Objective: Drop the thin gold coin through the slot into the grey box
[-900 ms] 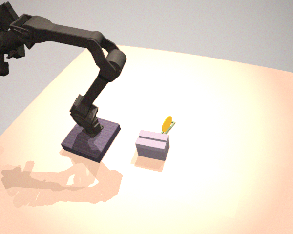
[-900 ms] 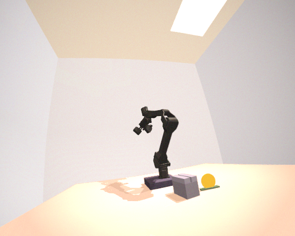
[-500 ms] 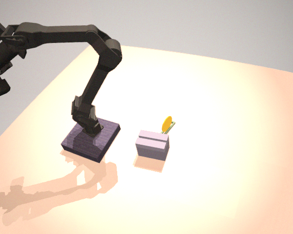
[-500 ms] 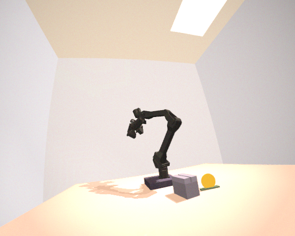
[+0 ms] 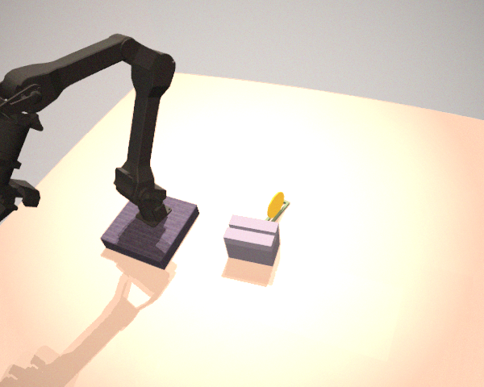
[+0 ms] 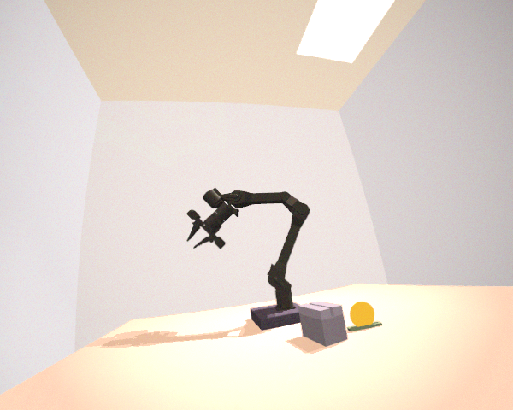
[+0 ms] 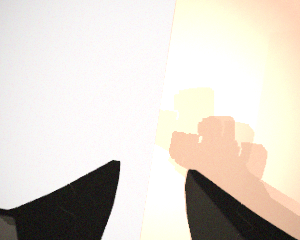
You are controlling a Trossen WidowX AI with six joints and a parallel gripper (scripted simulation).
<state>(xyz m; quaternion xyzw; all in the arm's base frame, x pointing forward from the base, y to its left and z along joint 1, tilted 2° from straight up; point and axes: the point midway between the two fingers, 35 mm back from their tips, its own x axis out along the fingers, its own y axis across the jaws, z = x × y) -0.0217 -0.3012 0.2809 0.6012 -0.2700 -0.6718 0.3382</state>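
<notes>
Now: the gold coin 250 mm ahead of my gripper tip, 490 mm to the left of it and 270 mm below it.
</notes>
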